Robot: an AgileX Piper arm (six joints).
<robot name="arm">
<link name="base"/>
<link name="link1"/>
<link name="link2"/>
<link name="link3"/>
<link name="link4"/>
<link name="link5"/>
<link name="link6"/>
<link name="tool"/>
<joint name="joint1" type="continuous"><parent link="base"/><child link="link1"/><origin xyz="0 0 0.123" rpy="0 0 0"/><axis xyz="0 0 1"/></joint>
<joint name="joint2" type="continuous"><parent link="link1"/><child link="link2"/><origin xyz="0 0 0" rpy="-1.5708 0 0"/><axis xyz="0 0 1"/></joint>
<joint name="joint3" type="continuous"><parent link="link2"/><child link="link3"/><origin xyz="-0.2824 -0.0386 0" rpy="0 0 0"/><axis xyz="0 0 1"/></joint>
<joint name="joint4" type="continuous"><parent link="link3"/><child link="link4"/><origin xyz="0.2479 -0.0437 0" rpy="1.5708 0 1.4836"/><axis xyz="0 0 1"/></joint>
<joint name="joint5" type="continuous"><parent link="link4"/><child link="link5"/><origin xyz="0 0 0" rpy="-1.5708 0 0"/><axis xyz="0 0 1"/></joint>
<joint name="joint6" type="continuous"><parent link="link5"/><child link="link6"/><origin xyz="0 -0.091 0" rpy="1.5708 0 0"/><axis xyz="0 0 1"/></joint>
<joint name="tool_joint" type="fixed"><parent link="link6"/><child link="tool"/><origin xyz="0 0 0" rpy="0 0 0"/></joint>
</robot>
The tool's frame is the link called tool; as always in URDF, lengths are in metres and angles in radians. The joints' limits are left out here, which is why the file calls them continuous.
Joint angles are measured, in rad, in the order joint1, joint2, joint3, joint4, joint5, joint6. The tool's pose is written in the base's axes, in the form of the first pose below.
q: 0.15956 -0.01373 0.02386 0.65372 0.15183 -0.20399
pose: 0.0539, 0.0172, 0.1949, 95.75, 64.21, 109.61
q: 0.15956 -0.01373 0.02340 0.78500 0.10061 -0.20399
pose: 0.0544, 0.0153, 0.1996, 89.35, 56.88, 102.67
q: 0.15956 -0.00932 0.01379 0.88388 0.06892 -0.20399
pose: 0.0547, 0.0137, 0.2051, 86.44, 51.18, 99.42
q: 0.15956 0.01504 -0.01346 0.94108 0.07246 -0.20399
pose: 0.0554, 0.0143, 0.2130, 86.34, 47.93, 99.78
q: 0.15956 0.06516 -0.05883 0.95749 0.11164 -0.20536
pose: 0.0574, 0.0176, 0.2235, 88.62, 47.15, 103.36
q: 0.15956 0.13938 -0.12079 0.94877 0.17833 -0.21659
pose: 0.0615, 0.0232, 0.2363, 93.06, 48.15, 109.72
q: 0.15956 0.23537 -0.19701 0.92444 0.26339 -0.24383
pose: 0.0683, 0.0302, 0.2506, 99.85, 50.22, 118.81
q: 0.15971 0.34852 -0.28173 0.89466 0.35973 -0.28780
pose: 0.0786, 0.0380, 0.2645, 109.14, 52.16, 130.76
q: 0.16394 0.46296 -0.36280 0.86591 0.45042 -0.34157
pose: 0.0909, 0.0456, 0.2756, 119.27, 53.07, 143.82
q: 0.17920 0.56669 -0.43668 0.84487 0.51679 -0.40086
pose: 0.1039, 0.0530, 0.2852, 127.75, 53.42, 155.53
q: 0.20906 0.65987 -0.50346 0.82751 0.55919 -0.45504
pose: 0.1168, 0.0611, 0.2932, 134.48, 53.50, 165.72
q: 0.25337 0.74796 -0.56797 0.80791 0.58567 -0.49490
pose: 0.1296, 0.0711, 0.3003, 139.89, 53.26, 174.79
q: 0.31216 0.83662 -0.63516 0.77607 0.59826 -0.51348
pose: 0.1428, 0.0838, 0.3068, 144.66, 52.77, -176.82
